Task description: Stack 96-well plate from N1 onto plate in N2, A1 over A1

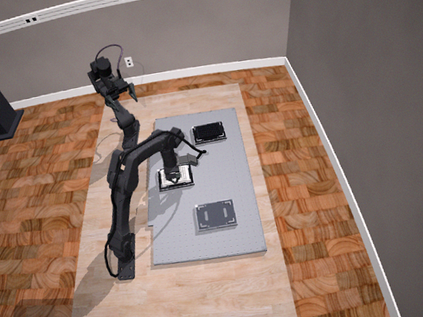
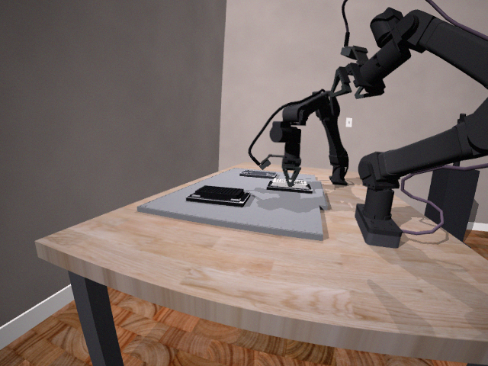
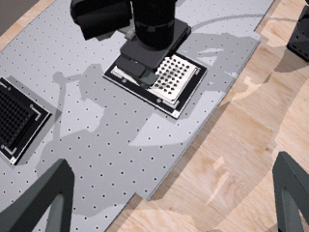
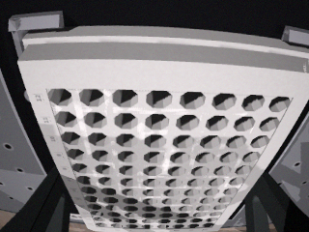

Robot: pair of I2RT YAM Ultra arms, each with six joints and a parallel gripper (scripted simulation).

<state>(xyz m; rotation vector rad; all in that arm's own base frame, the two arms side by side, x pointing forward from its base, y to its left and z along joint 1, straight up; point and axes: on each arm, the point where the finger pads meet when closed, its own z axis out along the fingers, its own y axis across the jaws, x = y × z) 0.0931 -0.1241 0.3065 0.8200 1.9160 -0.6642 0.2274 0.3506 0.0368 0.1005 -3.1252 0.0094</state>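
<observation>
Now: the white 96-well plate right at my right hand. Round my right hand: grey plate nest (160 mm ahead, 230 mm to the right, 20 mm below); then black 96-well plate (190 mm ahead, 250 mm to the left); then black plate nest (20 mm below).
Right now my left hand is 150 mm short of the white 96-well plate, 190 mm to the left of it and 300 mm above it. The rest, counted from my left hand: grey plate nest: 300 mm ahead, 420 mm to the right, 310 mm below; black 96-well plate: 330 mm ahead, 60 mm to the left, 300 mm below; black plate nest: 150 mm ahead, 190 mm to the right, 310 mm below.
</observation>
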